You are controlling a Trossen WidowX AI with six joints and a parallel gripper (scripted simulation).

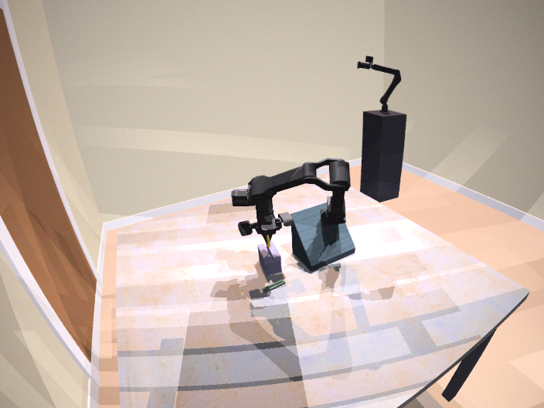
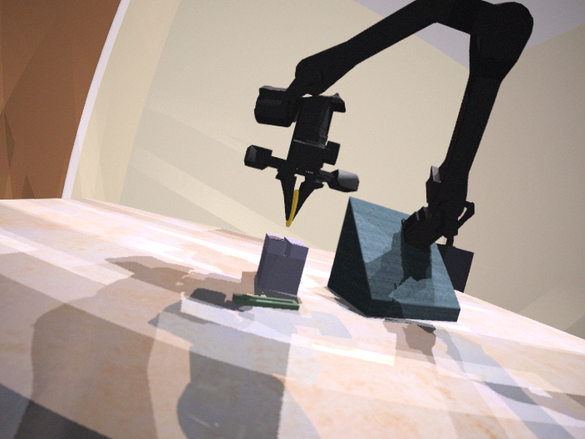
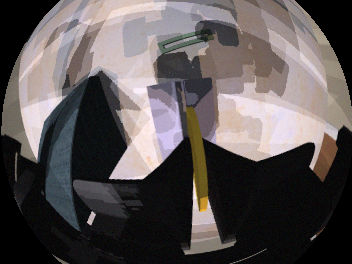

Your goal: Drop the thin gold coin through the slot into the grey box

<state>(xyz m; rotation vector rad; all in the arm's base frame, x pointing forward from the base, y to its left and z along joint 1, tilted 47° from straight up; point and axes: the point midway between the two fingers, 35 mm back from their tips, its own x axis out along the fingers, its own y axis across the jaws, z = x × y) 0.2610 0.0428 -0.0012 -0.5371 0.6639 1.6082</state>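
Now: gripper tip 20 mm below the gold coin.
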